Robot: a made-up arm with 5 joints.
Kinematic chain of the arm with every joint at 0, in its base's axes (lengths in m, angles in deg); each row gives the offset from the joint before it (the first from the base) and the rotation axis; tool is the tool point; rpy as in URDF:
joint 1: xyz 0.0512 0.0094 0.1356 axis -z
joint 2: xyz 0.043 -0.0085 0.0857 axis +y
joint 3: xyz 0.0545 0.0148 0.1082 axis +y
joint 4: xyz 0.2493 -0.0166 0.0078 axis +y
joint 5: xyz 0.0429 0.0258 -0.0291 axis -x
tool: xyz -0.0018 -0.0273 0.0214 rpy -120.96 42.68 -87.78
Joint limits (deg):
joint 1: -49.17..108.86
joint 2: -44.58..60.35
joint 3: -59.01..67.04
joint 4: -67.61..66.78
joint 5: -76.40..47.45
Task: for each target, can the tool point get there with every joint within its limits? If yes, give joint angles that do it. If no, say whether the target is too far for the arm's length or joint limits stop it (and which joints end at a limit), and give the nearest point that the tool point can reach.
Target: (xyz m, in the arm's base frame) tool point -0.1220 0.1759 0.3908
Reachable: no: joint limits stop it (at a limit: joint 2, joint 3, joint 4, joint 5) | nearest point -0.0227 0.0805 0.5780 | short by 0.232 m
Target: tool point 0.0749 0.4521 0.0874
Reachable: no: joint limits stop it (at a limit: joint 1, joint 5) | nearest point 0.2707 0.2830 0.0874 | short by 0.259 m
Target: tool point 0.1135 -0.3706 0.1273
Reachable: yes | joints 78.34 28.19 6.57 -13.87 -12.58
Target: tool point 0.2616 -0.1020 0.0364
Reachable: yes | joints 24.90 18.70 49.75 -3.49 -1.93
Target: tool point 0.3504 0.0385 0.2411
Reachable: yes | joints -6.28 -31.04 49.21 29.76 18.11
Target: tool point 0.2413 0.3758 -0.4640
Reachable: no: too far | nearest point 0.2341 0.2032 -0.0701 | short by 0.430 m
